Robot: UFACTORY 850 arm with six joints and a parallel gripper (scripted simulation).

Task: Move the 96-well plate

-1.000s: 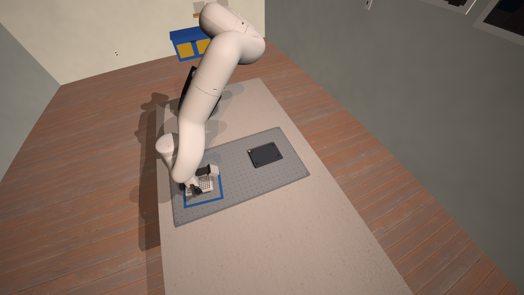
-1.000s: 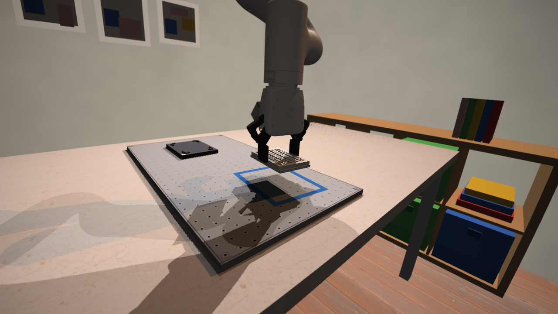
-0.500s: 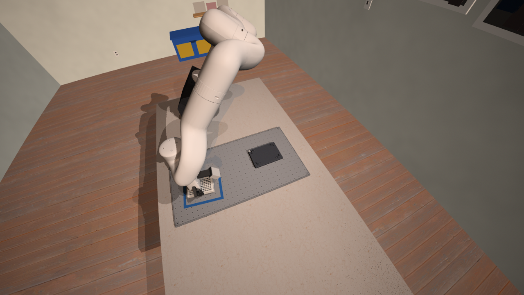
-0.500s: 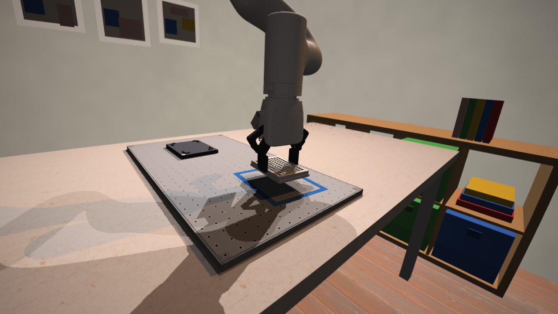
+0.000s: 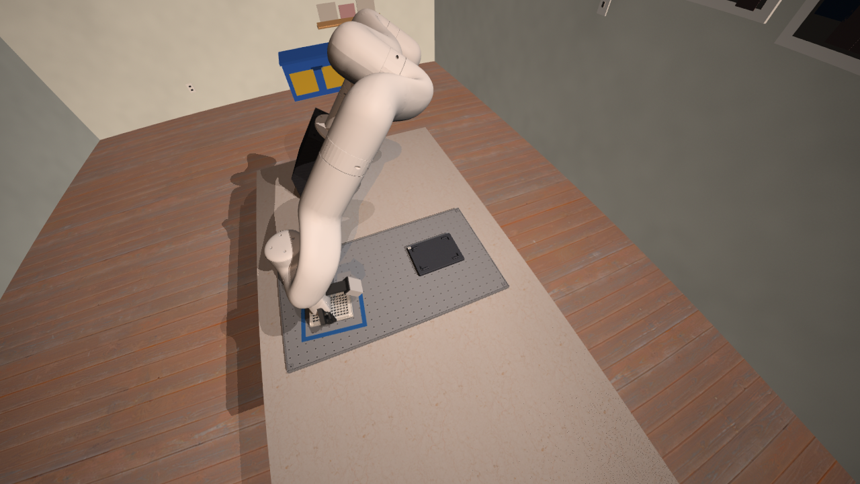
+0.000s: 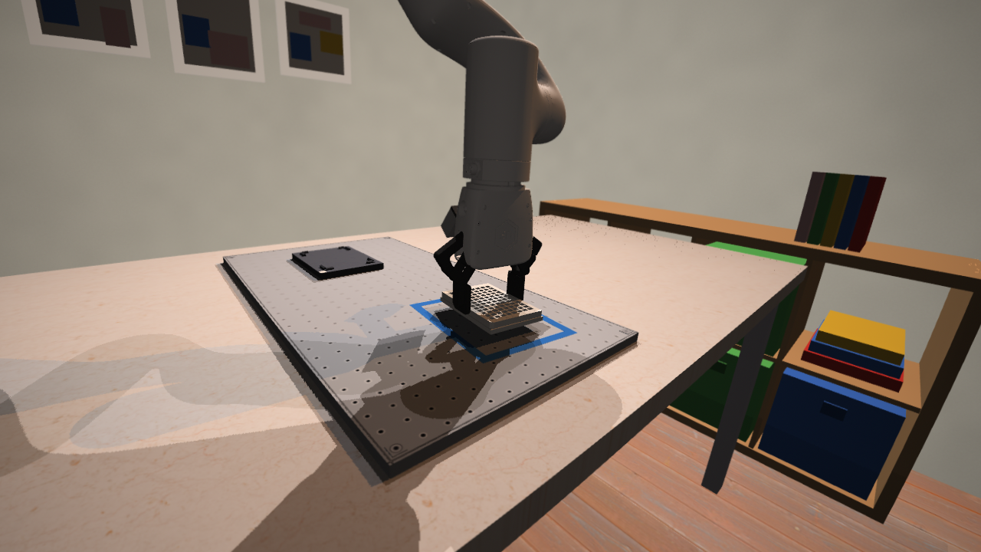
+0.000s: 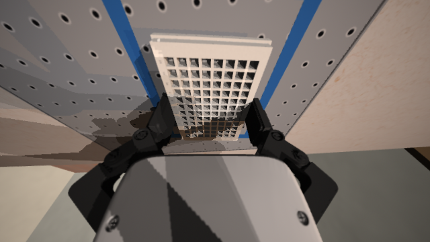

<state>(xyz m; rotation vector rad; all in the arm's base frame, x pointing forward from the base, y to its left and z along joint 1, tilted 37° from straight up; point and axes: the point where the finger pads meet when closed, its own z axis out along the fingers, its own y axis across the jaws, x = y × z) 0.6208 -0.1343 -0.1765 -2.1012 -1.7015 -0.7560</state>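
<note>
My hand is 1 cm above the white 96-well plate. Round my hand: black plate nest N1: 37 cm to the left, 6 cm behind, 2 cm below.
</note>
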